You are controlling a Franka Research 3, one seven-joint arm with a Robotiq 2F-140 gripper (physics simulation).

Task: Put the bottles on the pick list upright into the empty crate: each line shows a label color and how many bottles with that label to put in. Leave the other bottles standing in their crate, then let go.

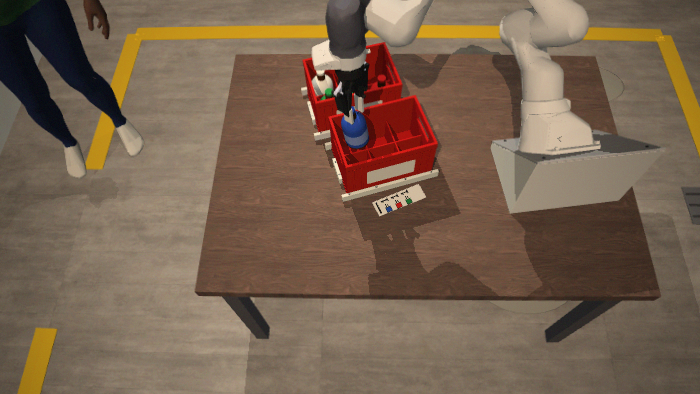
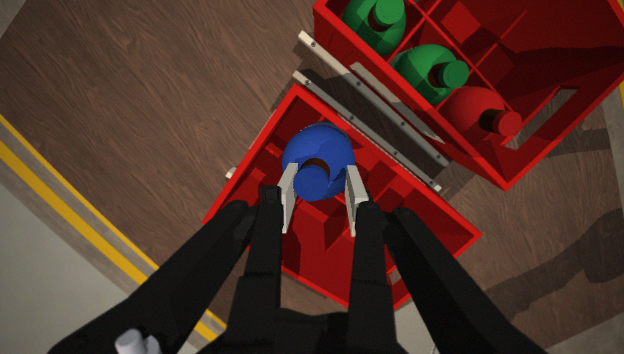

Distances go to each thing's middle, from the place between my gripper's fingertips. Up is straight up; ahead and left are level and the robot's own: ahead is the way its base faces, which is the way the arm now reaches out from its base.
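Labels:
My hand is 50 mm above the blue bottle (image 1: 356, 135). There is the pick list (image 1: 412, 194) as well, and it sits 210 mm below my hand, 130 mm behind it and 170 mm to the left of it.

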